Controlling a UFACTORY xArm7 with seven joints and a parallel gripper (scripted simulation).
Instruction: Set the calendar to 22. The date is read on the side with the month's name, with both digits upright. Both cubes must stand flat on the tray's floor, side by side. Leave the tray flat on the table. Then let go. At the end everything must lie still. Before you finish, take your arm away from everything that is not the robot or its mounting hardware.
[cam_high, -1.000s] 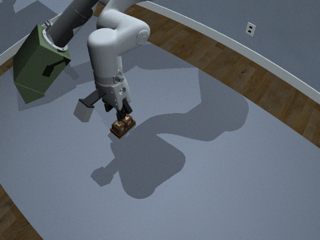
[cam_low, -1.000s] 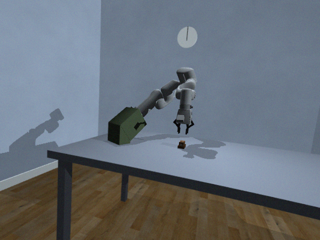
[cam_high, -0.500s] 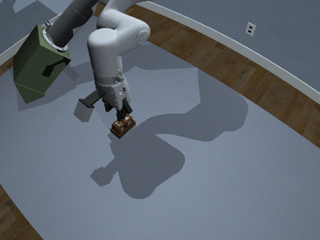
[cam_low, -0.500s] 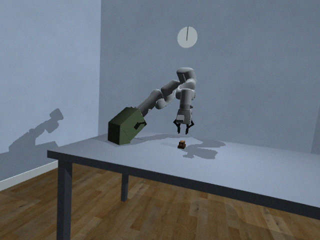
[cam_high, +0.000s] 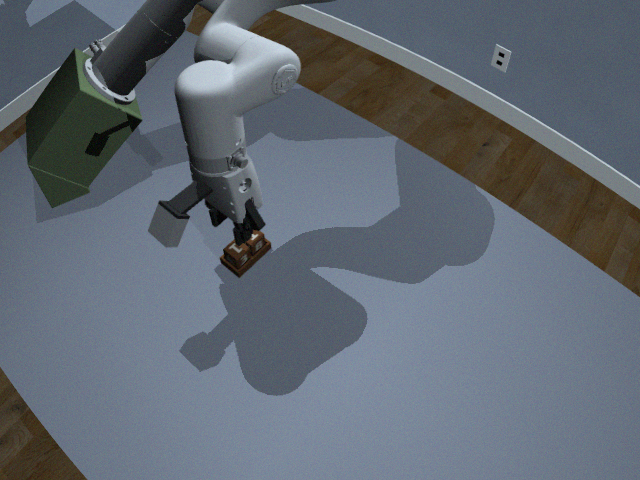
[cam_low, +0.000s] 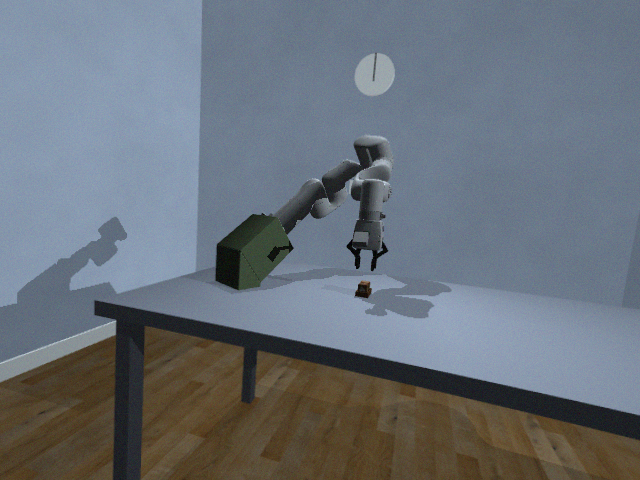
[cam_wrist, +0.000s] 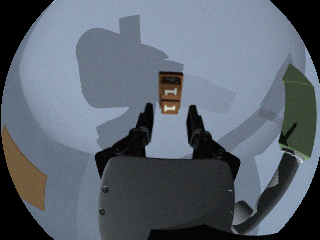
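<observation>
Right now my hand is 3 cm to the right of the brown cube and 9 cm above it. Also, from my hand: brown tray 2 cm to the left, 10 cm below.
</observation>
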